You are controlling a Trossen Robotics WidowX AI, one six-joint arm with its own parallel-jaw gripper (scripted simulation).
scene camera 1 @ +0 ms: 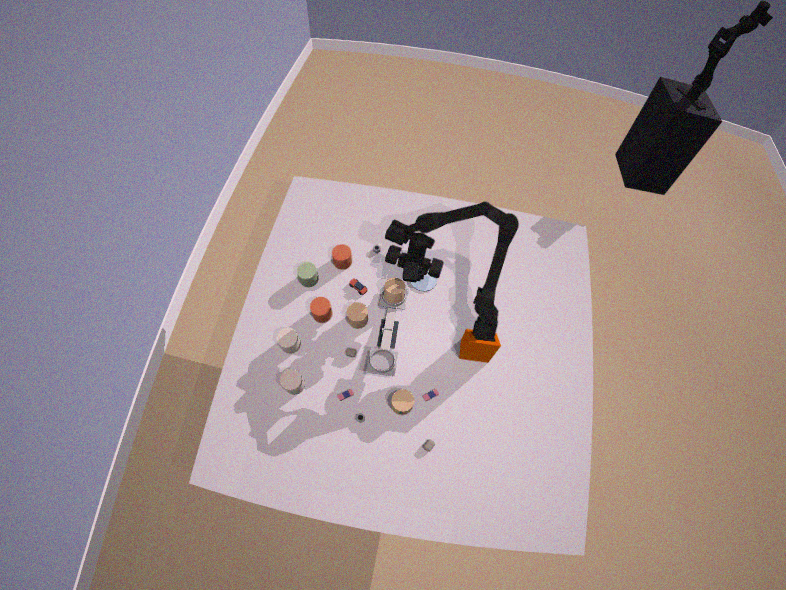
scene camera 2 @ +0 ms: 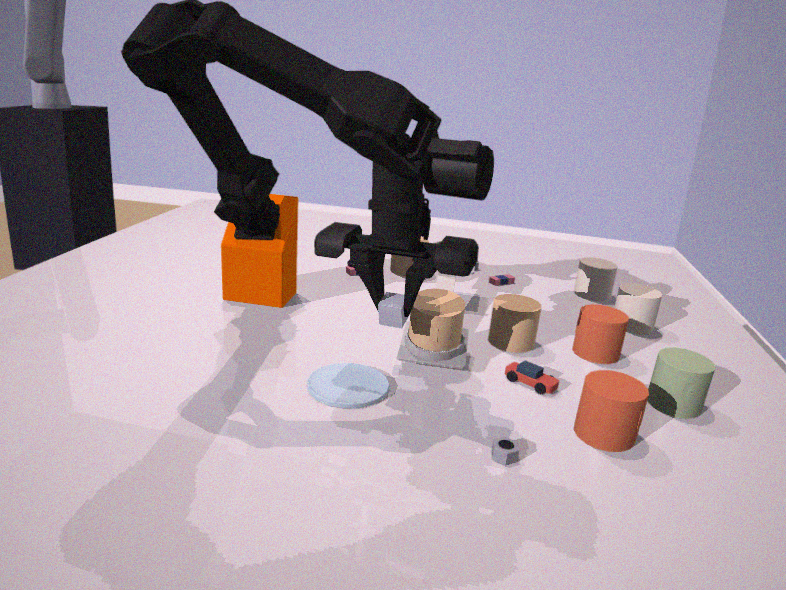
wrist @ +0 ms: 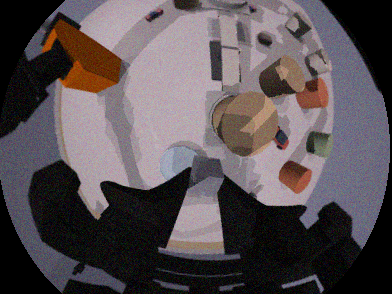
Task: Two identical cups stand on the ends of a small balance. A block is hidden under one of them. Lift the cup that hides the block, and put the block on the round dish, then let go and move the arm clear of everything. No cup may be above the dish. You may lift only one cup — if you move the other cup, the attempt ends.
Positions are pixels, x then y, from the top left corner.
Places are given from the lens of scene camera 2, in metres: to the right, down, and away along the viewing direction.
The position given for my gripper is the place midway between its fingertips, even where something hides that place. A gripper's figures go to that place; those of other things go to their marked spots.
my gripper [scene camera 2: 393,313]: 0.00, 0.02, 0.71
grey block [scene camera 2: 391,307]: 0.00, 0.01, 0.69
